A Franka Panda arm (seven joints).
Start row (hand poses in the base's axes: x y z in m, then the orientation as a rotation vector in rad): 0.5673, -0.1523, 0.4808, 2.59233, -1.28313, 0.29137
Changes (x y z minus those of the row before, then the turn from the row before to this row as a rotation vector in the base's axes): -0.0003, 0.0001, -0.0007, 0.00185, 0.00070, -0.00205; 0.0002, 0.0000, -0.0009, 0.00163, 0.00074, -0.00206; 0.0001, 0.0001, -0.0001, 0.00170, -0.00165, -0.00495; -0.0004, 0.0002, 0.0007, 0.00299, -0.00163, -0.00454; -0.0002, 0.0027, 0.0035, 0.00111, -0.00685, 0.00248; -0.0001, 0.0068, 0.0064, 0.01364, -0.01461, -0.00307; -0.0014, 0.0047, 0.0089, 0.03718, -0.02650, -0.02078; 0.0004, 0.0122, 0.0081, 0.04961, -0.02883, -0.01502; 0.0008, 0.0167, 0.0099, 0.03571, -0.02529, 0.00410; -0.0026, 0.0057, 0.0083, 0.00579, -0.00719, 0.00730; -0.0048, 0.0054, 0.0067, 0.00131, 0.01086, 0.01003; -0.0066, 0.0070, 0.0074, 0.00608, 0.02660, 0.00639; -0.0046, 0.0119, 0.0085, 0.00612, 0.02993, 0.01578
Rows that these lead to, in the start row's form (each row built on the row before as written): 0.5670, -0.1522, 0.4801, 2.59227, -1.28635, 0.28902; 0.5672, -0.1522, 0.4792, 2.59201, -1.28947, 0.28674; 0.5673, -0.1521, 0.4791, 2.59016, -1.29706, 0.28708; 0.5669, -0.1519, 0.4798, 2.58965, -1.30473, 0.28673; 0.5667, -0.1492, 0.4833, 2.59364, -1.30441, 0.29565; 0.5666, -0.1424, 0.4897, 2.60530, -1.31968, 0.30680; 0.5652, -0.1377, 0.4986, 2.62488, -1.37307, 0.31749; 0.5656, -0.1255, 0.5067, 2.65851, -1.42698, 0.32464; 0.5664, -0.1088, 0.5166, 2.69531, -1.44823, 0.33750; 0.5638, -0.1031, 0.5249, 2.70737, -1.44383, 0.34433; 0.5590, -0.0977, 0.5316, 2.71409, -1.42874, 0.32881; 0.5524, -0.0907, 0.5390, 2.71774, -1.41700, 0.28806; 0.5478, -0.0788, 0.5475, 2.72732, -1.39181, 0.24326
